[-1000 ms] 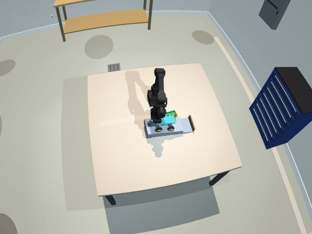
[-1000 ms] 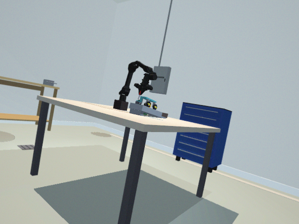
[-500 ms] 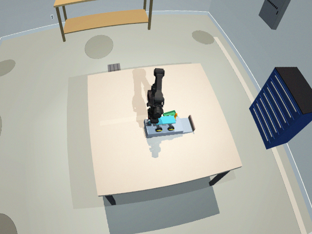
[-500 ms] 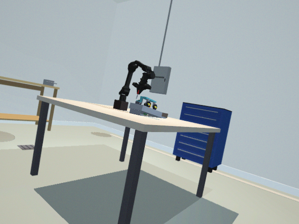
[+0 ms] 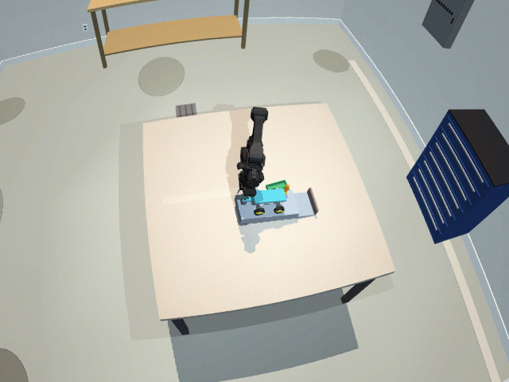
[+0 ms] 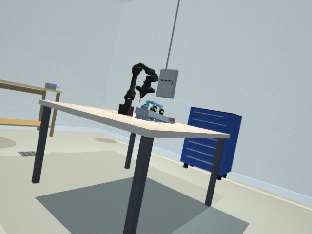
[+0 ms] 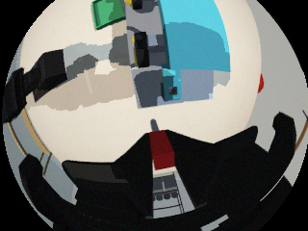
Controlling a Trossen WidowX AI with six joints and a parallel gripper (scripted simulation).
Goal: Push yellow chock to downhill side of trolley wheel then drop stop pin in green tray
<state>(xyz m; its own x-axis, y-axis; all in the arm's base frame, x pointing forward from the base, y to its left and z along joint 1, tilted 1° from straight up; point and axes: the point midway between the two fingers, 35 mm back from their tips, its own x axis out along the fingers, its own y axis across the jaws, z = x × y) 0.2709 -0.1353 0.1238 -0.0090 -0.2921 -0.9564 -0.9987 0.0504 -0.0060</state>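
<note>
Right now my gripper tip is 24 cm to the right of the green tray, 19 cm above it and 6 cm past it. The rest, counted from my gripper tip: grey ramp (14 cm to the left, 13 cm below, 6 cm ahead); red-headed stop pin (right at my gripper tip); trolley (13 cm to the left, 7 cm below, 6 cm ahead).
</note>
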